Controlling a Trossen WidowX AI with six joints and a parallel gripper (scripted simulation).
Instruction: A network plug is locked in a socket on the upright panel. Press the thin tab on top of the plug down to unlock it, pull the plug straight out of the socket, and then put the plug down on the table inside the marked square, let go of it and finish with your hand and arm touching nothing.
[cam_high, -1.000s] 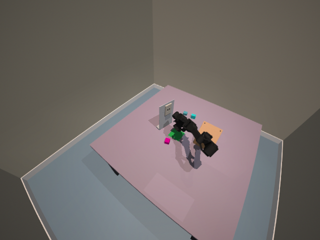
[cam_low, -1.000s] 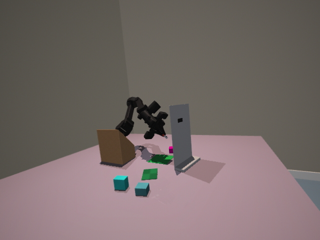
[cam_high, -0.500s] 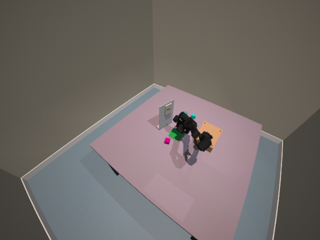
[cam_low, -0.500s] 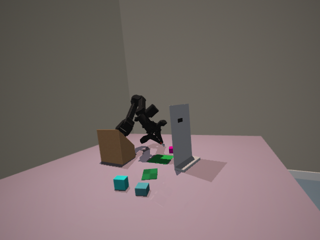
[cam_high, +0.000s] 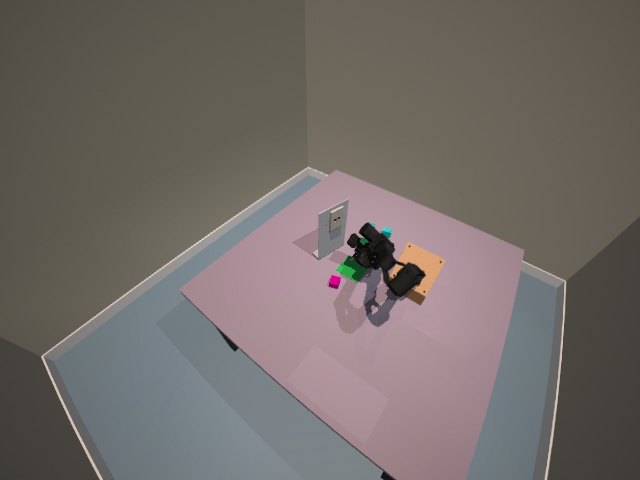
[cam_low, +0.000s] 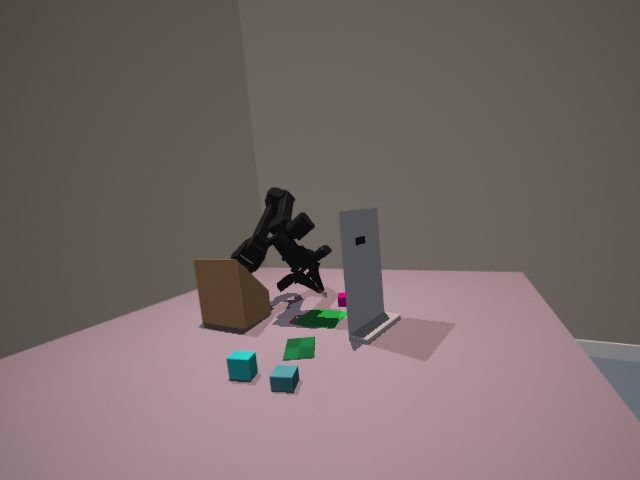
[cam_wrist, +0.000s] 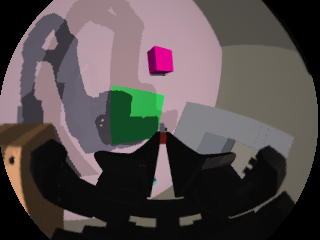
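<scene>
The bright green square is 8 cm below my gripper tip and 1 cm behind it. Also, from my gripper tip: network plug right at my gripper tip; grey upright panel 14 cm ahead, 6 cm above, 4 cm to the right.
</scene>
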